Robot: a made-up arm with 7 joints.
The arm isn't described. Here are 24 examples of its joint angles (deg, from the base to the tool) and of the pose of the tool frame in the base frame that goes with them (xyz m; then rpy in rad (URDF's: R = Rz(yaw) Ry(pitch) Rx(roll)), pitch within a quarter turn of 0, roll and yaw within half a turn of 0).
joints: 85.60 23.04 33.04 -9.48 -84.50 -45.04 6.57
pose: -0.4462 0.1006 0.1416 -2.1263 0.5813 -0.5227
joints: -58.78 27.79 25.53 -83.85 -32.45 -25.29 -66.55
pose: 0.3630 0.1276 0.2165 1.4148 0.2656 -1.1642
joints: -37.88 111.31 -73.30 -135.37 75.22 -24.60 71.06
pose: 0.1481 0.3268 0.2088 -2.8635 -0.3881 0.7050
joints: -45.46 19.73 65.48 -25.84 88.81 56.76 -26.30
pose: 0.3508 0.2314 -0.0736 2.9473 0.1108 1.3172
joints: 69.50 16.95 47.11 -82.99 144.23 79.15 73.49
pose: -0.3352 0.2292 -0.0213 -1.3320 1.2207 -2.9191
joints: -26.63 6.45 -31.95 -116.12 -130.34 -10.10 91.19
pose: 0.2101 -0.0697 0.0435 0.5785 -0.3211 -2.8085
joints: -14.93 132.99 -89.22 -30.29 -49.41 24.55 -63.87
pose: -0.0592 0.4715 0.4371 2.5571 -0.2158 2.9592
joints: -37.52 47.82 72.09 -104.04 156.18 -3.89 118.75
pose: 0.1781 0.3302 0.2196 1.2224 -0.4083 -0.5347
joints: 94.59 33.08 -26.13 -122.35 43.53 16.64 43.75
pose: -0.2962 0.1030 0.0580 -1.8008 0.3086 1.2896
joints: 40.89 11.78 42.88 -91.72 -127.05 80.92 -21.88
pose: -0.0928 0.2562 -0.1383 1.4809 0.4938 1.3880
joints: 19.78 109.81 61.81 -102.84 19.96 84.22 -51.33
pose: 0.1667 0.2600 0.4352 0.2745 0.3213 -0.4000
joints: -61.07 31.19 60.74 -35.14 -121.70 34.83 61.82
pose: 0.4042 0.2275 0.1592 0.2778 -1.1310 -0.5027
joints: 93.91 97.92 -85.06 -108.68 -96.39 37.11 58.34
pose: -0.2642 0.2444 0.3041 -2.2969 -0.1749 -1.4404
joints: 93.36 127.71 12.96 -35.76 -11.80 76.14 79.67
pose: 0.1461 0.4884 0.2304 1.0459 0.2310 -0.2494
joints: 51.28 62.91 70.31 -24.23 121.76 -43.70 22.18
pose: -0.2439 0.4268 0.1082 2.7703 -0.0772 -2.2161
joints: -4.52 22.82 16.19 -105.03 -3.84 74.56 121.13
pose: 0.1867 0.1956 -0.0139 -2.3981 -0.0313 2.3018
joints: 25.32 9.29 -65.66 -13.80 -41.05 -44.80 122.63
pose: -0.1647 0.0835 -0.2401 -2.2460 0.7052 0.3018
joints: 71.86 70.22 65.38 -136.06 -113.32 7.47 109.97
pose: -0.0447 0.2925 0.2173 0.0835 0.1347 -1.7682
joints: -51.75 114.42 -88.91 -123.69 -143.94 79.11 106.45
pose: 0.1111 0.3395 0.1987 0.3198 0.3958 -2.8355
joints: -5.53 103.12 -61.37 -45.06 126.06 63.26 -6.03
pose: 0.0899 0.5527 0.2234 -1.2951 0.0040 0.8747
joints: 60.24 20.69 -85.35 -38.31 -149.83 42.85 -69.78
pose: -0.4362 0.0448 -0.0571 -1.4018 0.7162 1.8455
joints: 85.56 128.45 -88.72 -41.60 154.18 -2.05 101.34
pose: 0.0052 0.4750 0.3908 1.4439 -1.3012 -1.0573
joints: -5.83 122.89 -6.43 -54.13 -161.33 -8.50 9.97
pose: 0.1072 0.4451 0.4140 2.7973 0.0661 2.2752
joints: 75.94 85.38 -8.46 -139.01 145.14 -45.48 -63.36
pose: -0.0946 0.3001 0.1243 -1.5026 -0.6333 0.3602
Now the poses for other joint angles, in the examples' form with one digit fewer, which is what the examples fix.
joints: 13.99 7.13 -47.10 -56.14 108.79 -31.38 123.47
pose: -0.025 -0.040 -0.234 -1.307 0.620 -2.673
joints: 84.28 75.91 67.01 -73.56 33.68 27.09 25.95
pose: -0.083 0.446 0.303 -0.253 -0.712 -0.032
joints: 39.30 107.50 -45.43 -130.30 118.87 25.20 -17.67
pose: 0.028 0.355 0.093 -2.136 0.351 -0.017
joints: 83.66 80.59 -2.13 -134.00 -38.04 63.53 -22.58
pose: -0.117 0.239 0.079 -1.271 0.903 -1.783
